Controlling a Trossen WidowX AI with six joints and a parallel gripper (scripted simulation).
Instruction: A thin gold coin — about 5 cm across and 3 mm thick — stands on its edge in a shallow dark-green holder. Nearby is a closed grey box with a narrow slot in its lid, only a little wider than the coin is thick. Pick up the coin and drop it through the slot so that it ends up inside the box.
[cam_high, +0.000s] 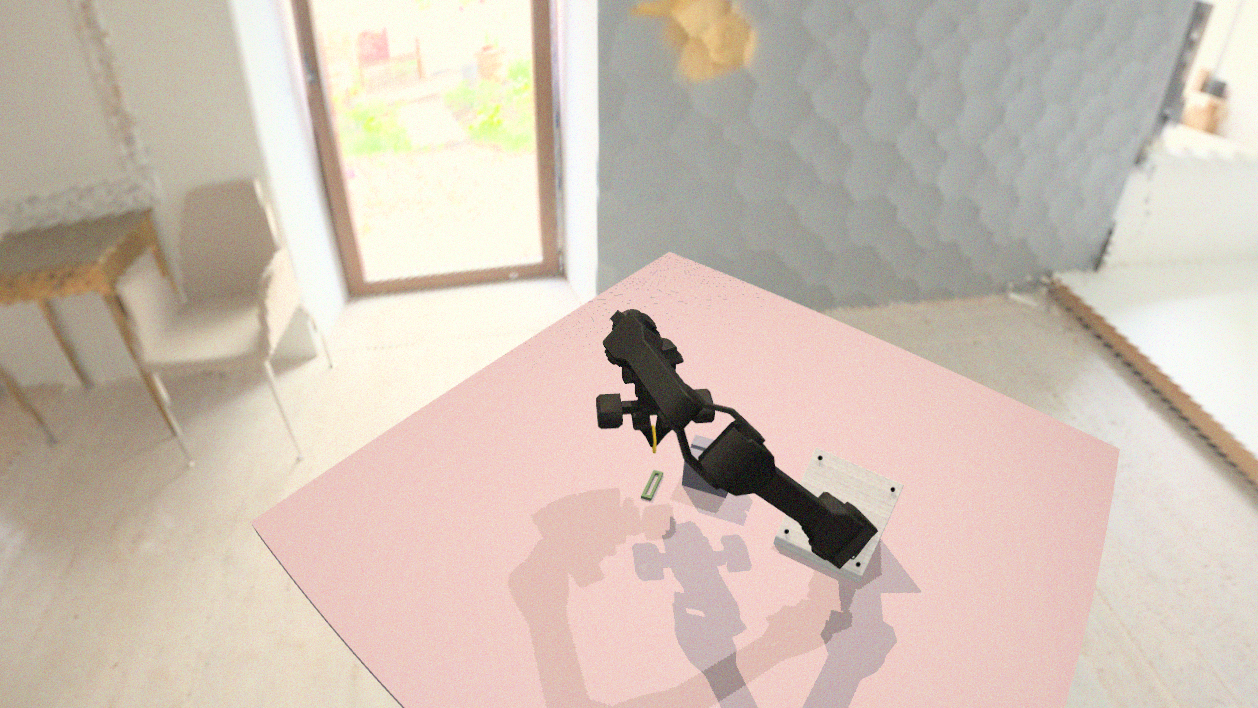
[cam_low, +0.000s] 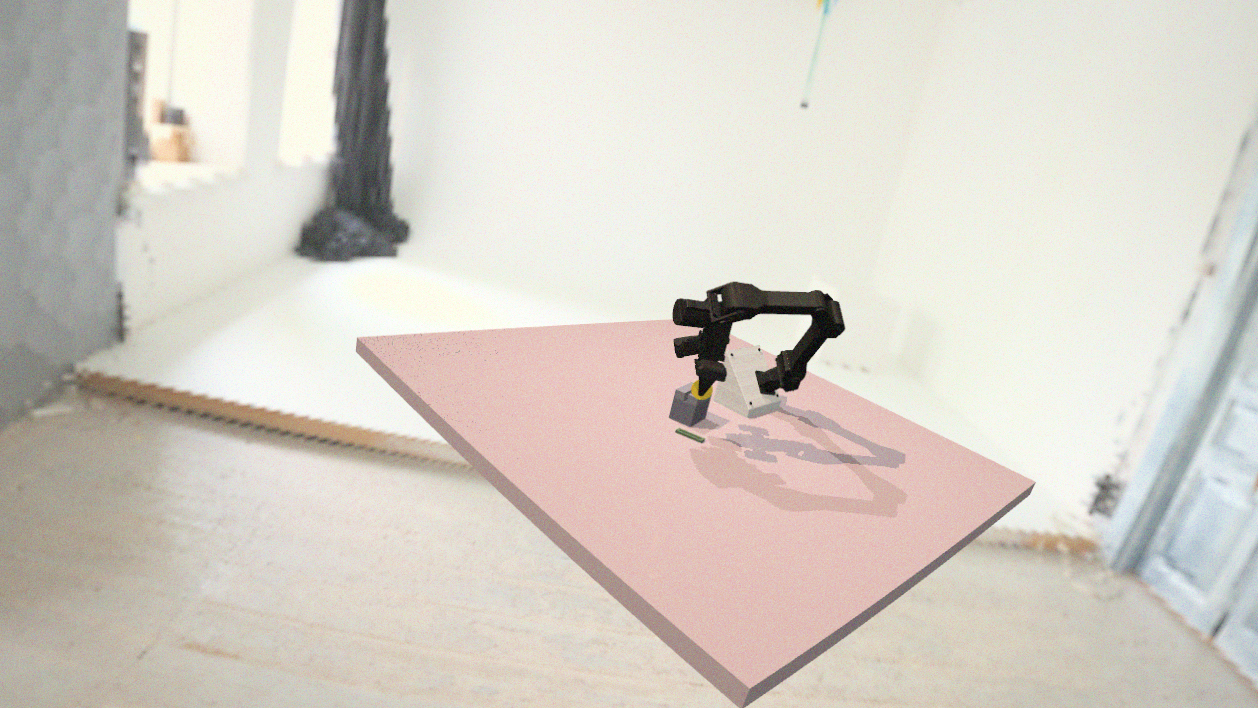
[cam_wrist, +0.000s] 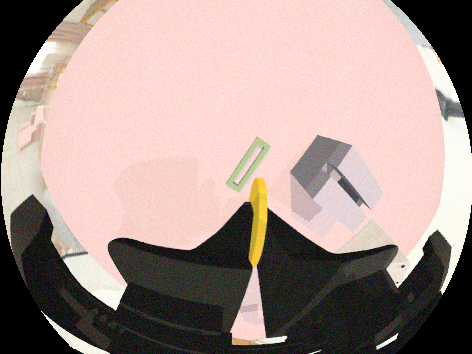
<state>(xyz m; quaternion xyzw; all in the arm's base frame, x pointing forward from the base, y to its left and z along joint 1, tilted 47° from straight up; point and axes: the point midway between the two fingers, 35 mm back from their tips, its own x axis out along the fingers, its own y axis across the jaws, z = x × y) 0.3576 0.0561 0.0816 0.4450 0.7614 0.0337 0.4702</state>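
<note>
Right now my gripper tip is 1 cm below the gold coin.
</note>
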